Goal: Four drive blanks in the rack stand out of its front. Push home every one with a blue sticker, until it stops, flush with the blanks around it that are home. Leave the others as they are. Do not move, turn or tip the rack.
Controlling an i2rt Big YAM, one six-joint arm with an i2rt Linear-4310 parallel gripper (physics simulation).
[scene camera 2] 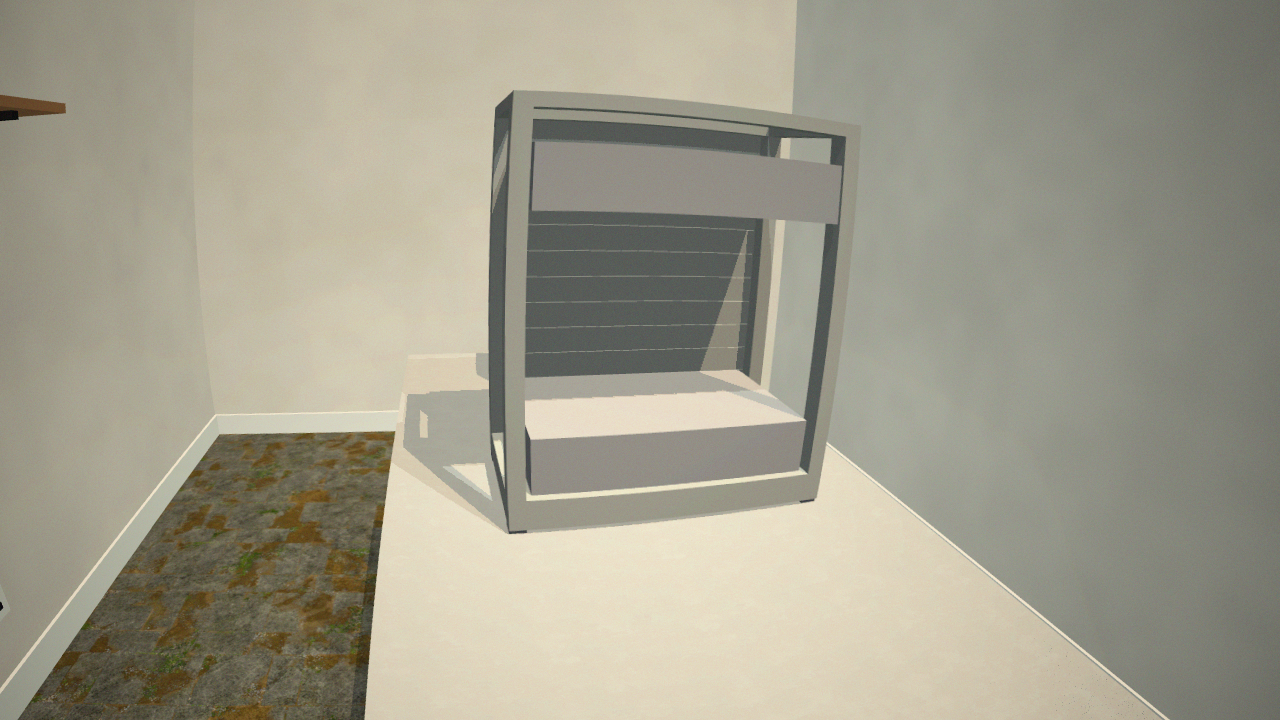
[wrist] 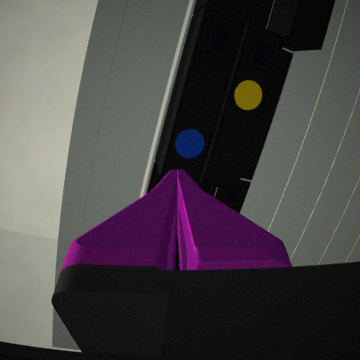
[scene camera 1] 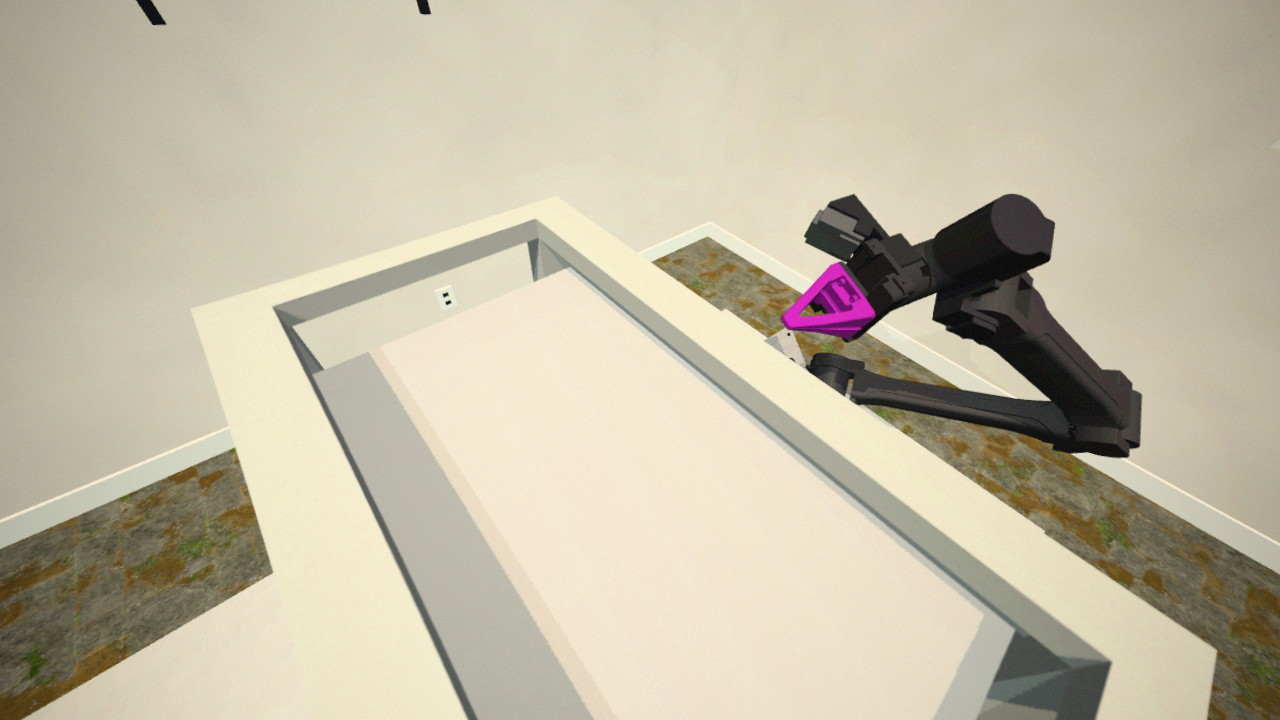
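The rack point(scene camera 1: 716, 333) point(scene camera 2: 516, 313) point(wrist: 120, 125) stands upright on the table. In the wrist view, a black blank with a blue sticker point(wrist: 190, 143) lies next to a black blank with a yellow sticker point(wrist: 248, 95). My magenta gripper point(scene camera 1: 785, 320) point(wrist: 176, 180) is shut with nothing between its fingers. Its tips are at the rack's front side and appear just below the blue sticker in the wrist view, covering the area beneath. Contact with the blank and how far it stands out cannot be told. The blanks' fronts do not show in the scene views.
Another dark block point(wrist: 300, 25) stands out at the upper right of the wrist view. Grey slot covers with thin pale lines lie right of the blanks. The table point(scene camera 2: 626, 617) extends behind the rack, with a wall point(scene camera 2: 1029, 268) alongside.
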